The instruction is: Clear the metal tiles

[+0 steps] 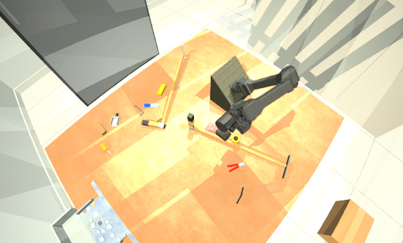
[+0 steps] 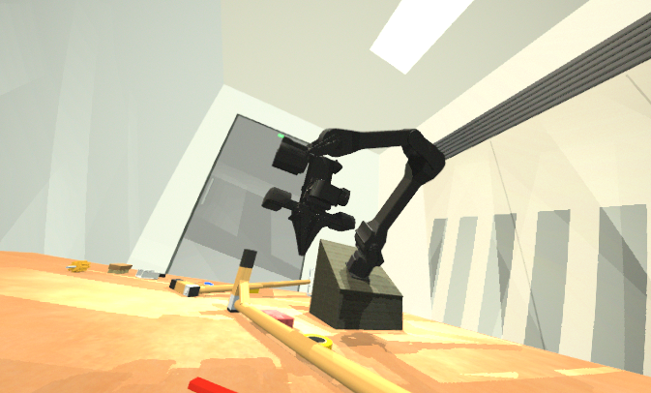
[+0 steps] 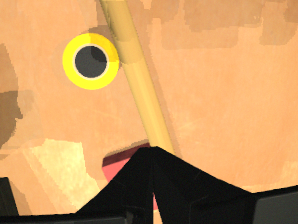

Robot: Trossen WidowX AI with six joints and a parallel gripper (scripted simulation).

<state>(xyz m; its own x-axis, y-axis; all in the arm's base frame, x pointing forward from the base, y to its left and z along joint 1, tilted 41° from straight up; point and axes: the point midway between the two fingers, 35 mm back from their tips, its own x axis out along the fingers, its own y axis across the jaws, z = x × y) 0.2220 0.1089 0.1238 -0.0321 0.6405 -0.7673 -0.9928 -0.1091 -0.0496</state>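
My gripper tip is now 4 cm past the yellow tape roll, 3 cm to the right of it and 13 cm above it. Round my gripper tip: red clip (7 cm ahead, 14 cm to the left, 14 cm below); red block (1 cm ahead, 10 cm to the right, 13 cm below); long scraper (1 cm behind, 6 cm to the left, 8 cm below).
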